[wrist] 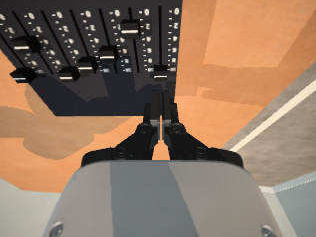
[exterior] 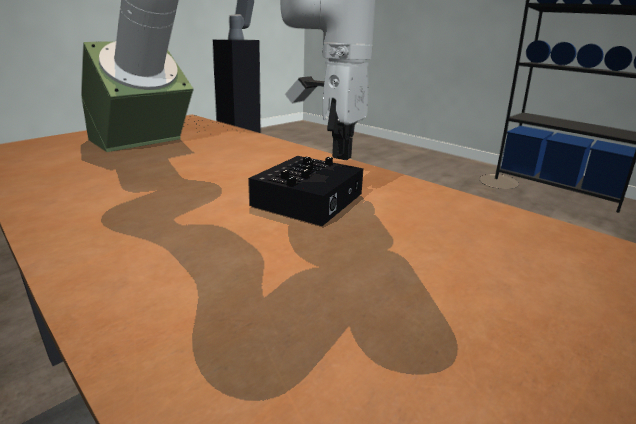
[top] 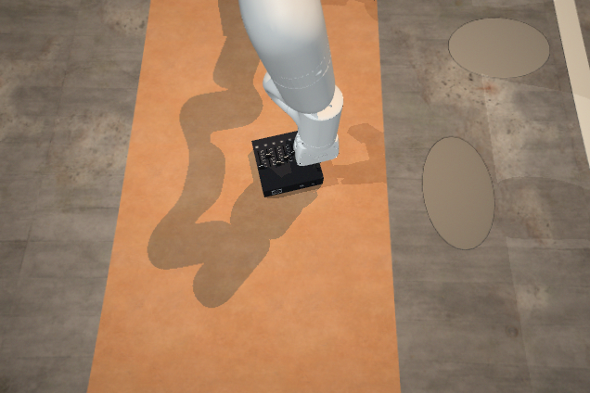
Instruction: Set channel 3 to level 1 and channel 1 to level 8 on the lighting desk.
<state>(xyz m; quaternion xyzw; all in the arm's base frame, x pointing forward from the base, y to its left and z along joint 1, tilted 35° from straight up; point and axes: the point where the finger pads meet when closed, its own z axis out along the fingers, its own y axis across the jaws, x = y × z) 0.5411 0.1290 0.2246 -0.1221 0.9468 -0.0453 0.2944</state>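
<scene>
My hand is 3 cm past the channel 1 cap, 1 cm to the left of it and 3 cm above it. From my hand the other things lie so: channel 2 cap (6 cm behind, 4 cm to the right, 3 cm below); channel 3 cap (3 cm behind, 5 cm to the right, 3 cm below).
</scene>
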